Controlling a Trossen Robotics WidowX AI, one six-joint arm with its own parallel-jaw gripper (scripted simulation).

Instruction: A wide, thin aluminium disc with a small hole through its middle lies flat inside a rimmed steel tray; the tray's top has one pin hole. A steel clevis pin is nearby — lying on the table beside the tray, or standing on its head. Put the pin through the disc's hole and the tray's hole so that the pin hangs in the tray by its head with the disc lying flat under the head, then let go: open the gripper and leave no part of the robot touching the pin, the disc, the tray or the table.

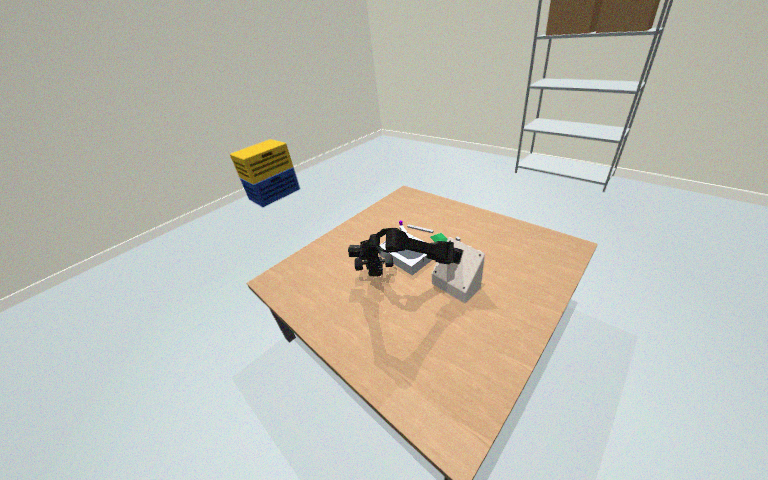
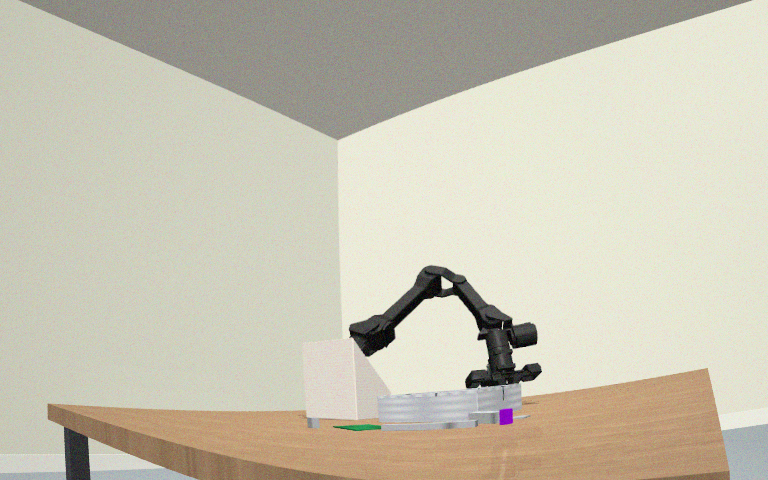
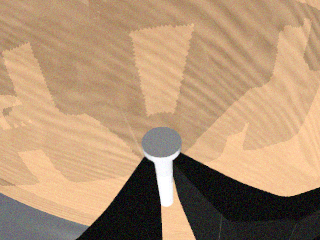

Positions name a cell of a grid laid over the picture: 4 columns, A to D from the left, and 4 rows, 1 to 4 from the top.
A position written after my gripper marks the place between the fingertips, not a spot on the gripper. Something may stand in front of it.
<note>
My gripper (image 3: C3) holds a steel clevis pin (image 3: C3). Also in view: a steel tray (image 2: C4).
Image 1 does not show the steel clevis pin, which is hidden by my gripper. Image 2 misses the steel clevis pin, which is hidden by the steel tray.
</note>
